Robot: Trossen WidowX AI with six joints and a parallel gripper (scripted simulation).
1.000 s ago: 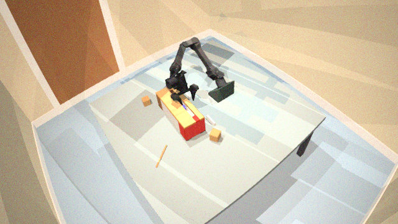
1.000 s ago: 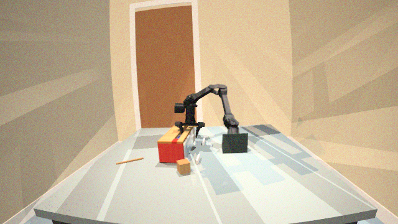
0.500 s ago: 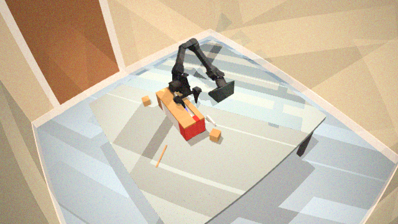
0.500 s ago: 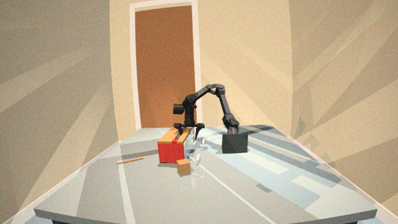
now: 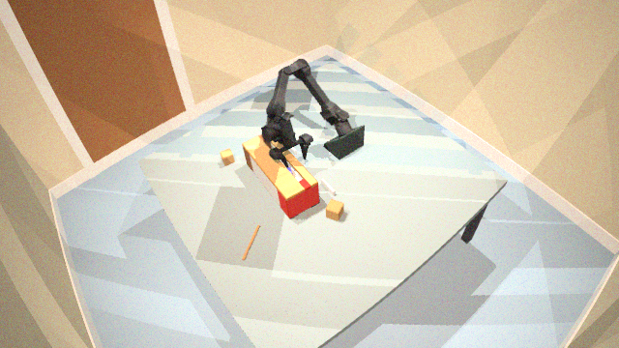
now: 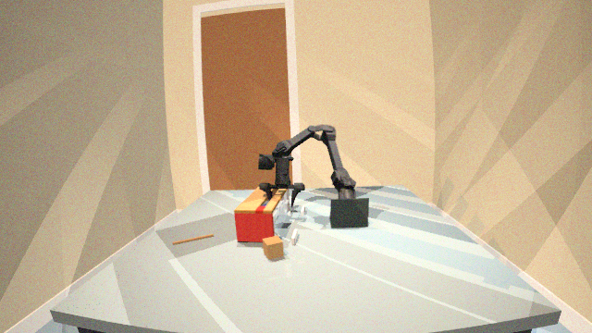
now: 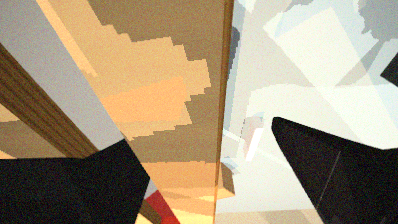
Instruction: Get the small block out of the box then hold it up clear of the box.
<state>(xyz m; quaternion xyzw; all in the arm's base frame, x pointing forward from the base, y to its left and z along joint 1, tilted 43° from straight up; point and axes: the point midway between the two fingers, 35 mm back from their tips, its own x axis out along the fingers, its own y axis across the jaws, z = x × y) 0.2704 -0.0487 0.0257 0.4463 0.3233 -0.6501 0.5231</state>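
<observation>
My gripper tip is 3 cm to the left of the long box, 3 cm short of it and 2 cm above it. The rest, counted from my gripper tip: block: 6 cm ahead, 1 cm to the left; then thin wooden stick: 36 cm ahead, 11 cm to the left, 8 cm below.
</observation>
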